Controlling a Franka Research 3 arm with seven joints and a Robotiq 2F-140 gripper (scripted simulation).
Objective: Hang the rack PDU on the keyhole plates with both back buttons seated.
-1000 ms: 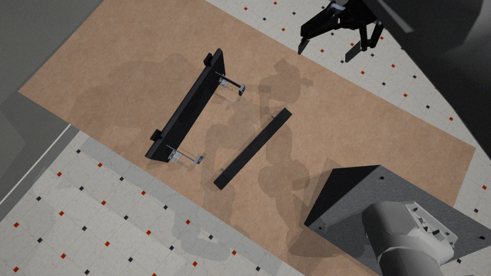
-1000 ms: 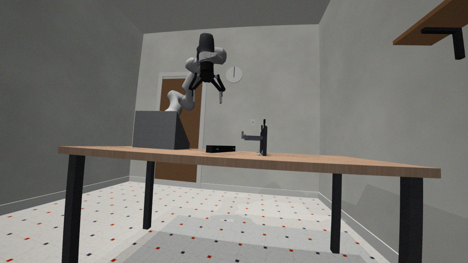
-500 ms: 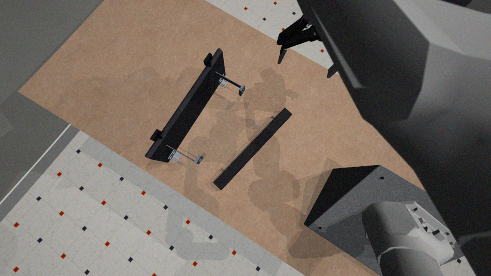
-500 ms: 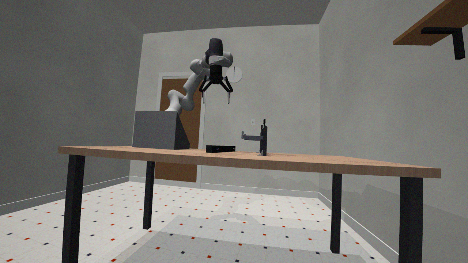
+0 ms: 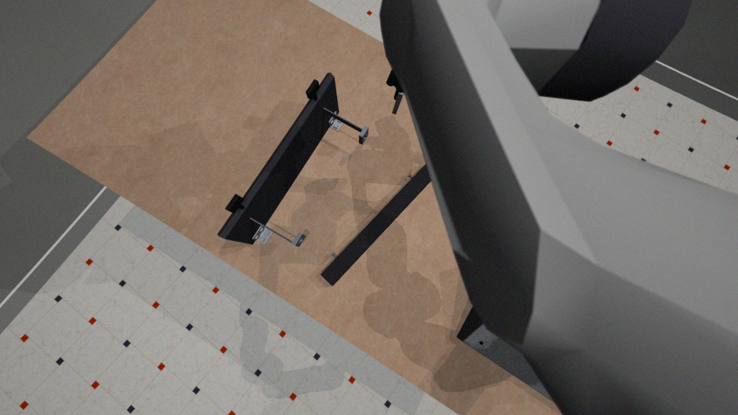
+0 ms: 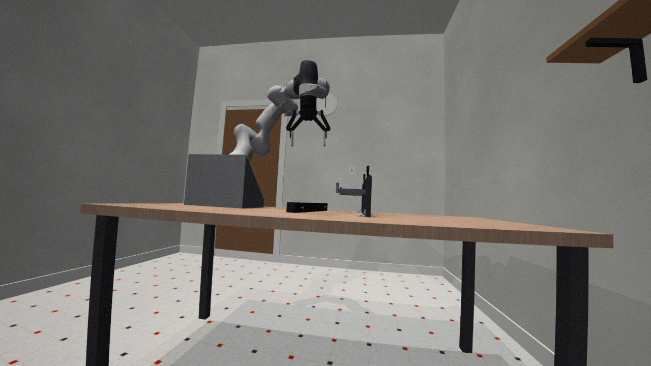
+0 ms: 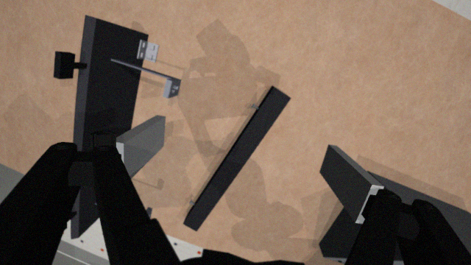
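My hand is 1 cm short of the rack PDU, 16 cm to the right of it and 29 cm above it. From my hand the other things lie so: dark upright board: 27 cm ahead, 17 cm to the left, 23 cm below.
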